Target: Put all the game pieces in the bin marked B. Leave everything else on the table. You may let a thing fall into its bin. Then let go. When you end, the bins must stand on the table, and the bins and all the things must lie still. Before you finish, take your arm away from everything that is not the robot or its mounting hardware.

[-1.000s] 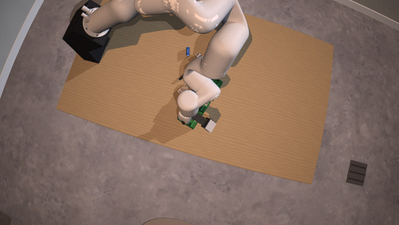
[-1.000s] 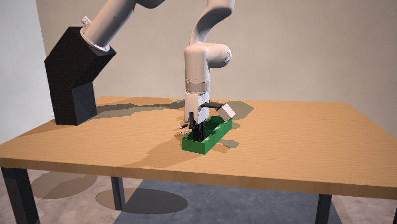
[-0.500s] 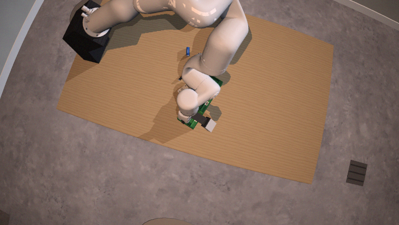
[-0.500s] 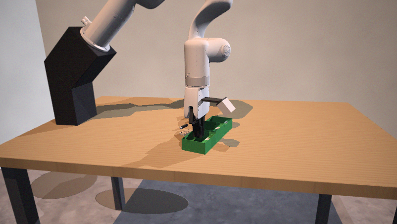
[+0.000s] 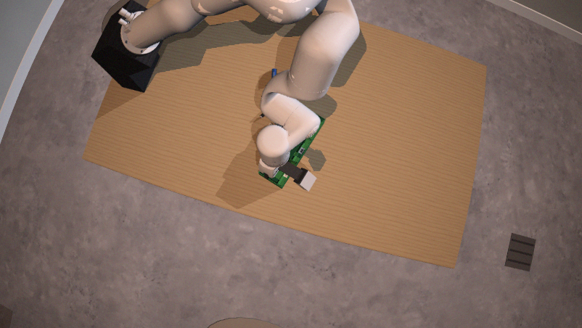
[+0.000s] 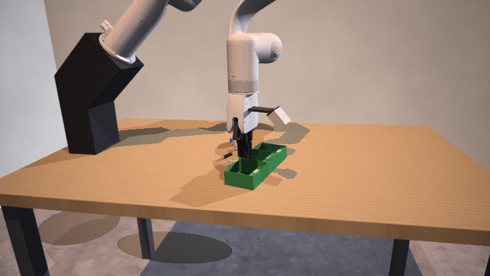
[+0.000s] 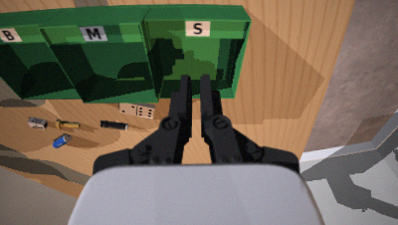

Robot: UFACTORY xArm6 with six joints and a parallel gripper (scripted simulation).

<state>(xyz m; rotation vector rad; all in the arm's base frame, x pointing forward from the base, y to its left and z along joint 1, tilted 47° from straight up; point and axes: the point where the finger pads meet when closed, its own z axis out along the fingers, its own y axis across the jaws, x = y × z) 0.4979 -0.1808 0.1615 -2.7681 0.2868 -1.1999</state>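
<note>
Now: the green three-compartment bin 8 cm to the left of my hand, 7 cm below it and 2 cm ahead of it. From my hand the other things lie so: black cylinder 16 cm to the left, 10 cm behind, 9 cm below; then white domino 11 cm to the left, 9 cm below, 7 cm behind; then brass bolt 25 cm to the left, 8 cm below, 8 cm behind.
</note>
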